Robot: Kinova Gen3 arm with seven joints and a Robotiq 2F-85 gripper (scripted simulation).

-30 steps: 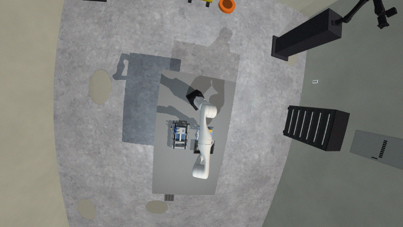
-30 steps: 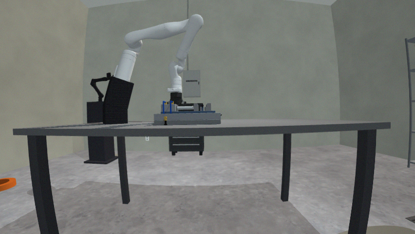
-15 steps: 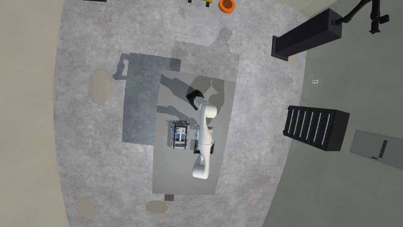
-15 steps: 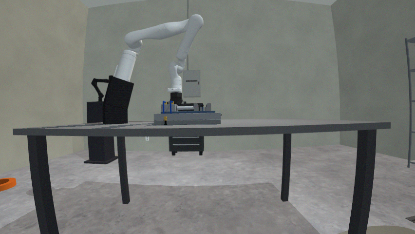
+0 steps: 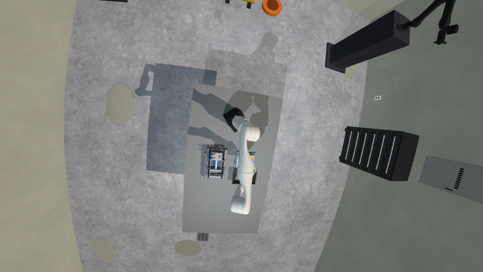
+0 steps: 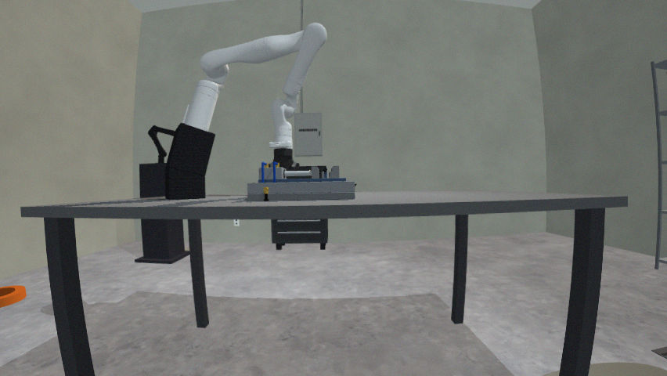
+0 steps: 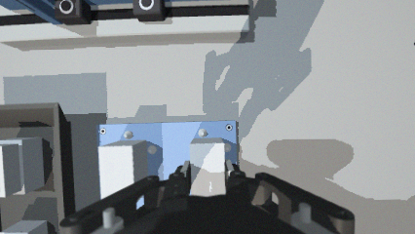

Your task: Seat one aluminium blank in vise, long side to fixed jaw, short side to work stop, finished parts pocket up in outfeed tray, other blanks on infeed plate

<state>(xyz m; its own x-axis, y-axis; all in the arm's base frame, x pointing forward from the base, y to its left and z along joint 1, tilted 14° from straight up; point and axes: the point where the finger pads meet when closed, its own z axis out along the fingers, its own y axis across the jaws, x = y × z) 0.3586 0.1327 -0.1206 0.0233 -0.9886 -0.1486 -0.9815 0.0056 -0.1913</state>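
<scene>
Right now my hand is 90 mm to the right of the brass blank and 20 mm above it. The rest, counted from my hand: vise: 100 mm ahead, 240 mm to the right, 10 mm below; then white rod: 90 mm ahead, 240 mm to the right, 30 mm above.
</scene>
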